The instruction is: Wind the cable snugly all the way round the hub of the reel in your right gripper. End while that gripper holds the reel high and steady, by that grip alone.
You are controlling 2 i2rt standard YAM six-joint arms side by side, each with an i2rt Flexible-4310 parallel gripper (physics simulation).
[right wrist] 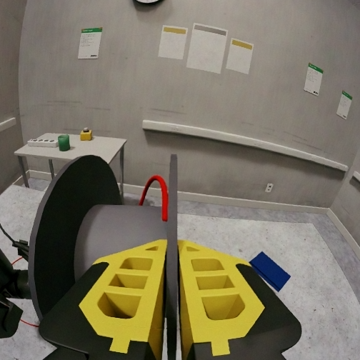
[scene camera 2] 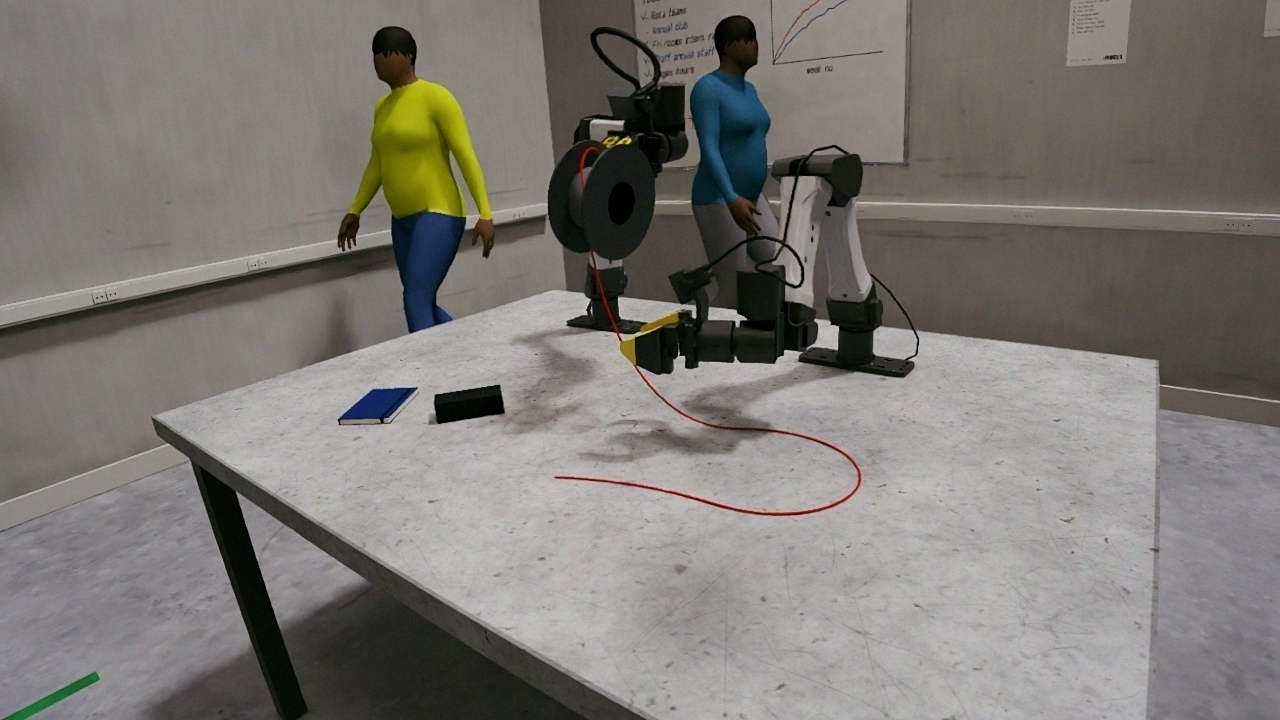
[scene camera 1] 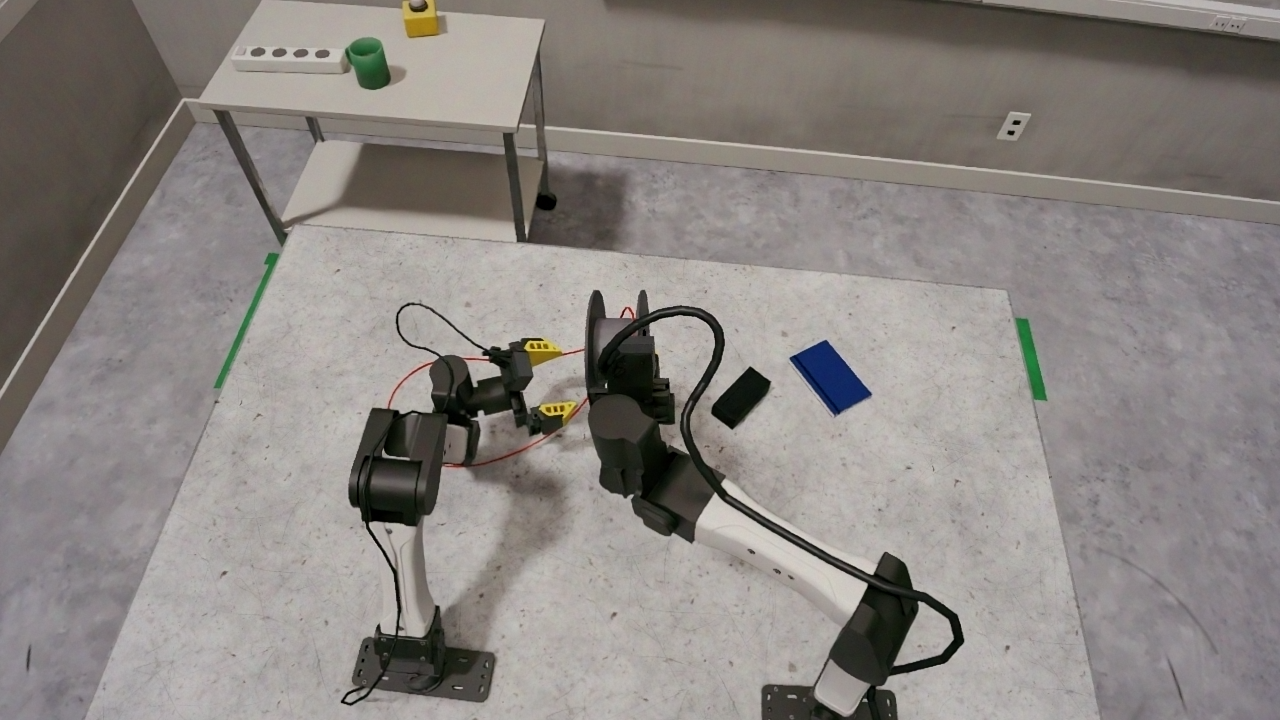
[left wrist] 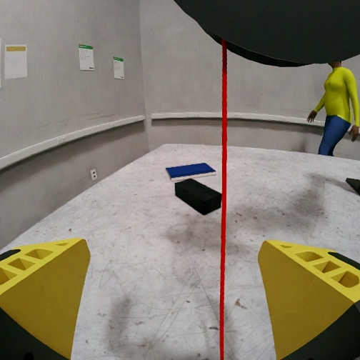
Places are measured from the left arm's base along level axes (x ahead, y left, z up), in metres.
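Pixels of known places: left gripper, fingertip midpoint: [scene camera 2: 631,338] [scene camera 1: 569,378]; left arm's base, link origin: [scene camera 2: 854,363] [scene camera 1: 424,670]; right arm's base, link origin: [scene camera 2: 606,326] [scene camera 1: 828,713].
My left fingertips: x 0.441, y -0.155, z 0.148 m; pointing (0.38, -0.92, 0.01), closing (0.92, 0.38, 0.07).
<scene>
For each thing: its top centre in the pictures, then the offset to it from my left fingertips. "spot": a spot on its surface instead.
- dark grey reel, top centre: [scene camera 1: 621,312] [scene camera 2: 598,138] dy -0.084, dx -0.060, dz +0.271 m
- thin red cable, surface spot: [scene camera 2: 776,514] spot: dy +0.274, dx +0.090, dz -0.146 m
- black block, top centre: [scene camera 2: 467,394] [scene camera 1: 742,392] dy -0.296, dx +0.078, dz -0.113 m
- blue notebook, top centre: [scene camera 2: 379,402] [scene camera 1: 830,375] dy -0.461, dx +0.149, dz -0.136 m
The dark grey reel [scene camera 1: 594,344] [scene camera 2: 635,228] [left wrist: 280,30] [right wrist: 55,240] hangs high over the table. My right gripper [scene camera 2: 617,141] [right wrist: 172,247] is shut on one flange. The thin red cable [scene camera 2: 776,514] [left wrist: 223,150] [right wrist: 165,200] arches over the hub close to the gripped flange, standing off it in a loop. It drops from under the reel and curves across the table to a loose end. My left gripper [scene camera 1: 568,378] [scene camera 2: 626,347] [left wrist: 173,252] is open, low beside the reel. The hanging cable passes between its spread fingers in the left wrist view, untouched. The hub's underside is hidden.
A black block [scene camera 1: 741,397] [scene camera 2: 469,403] [left wrist: 198,196] and a blue notebook [scene camera 1: 830,377] [scene camera 2: 377,405] [left wrist: 190,171] [right wrist: 270,271] lie on the table. A side table with a green mug [scene camera 1: 368,63] [right wrist: 64,143] stands beyond. Two people stand behind the table in scene camera 2.
</scene>
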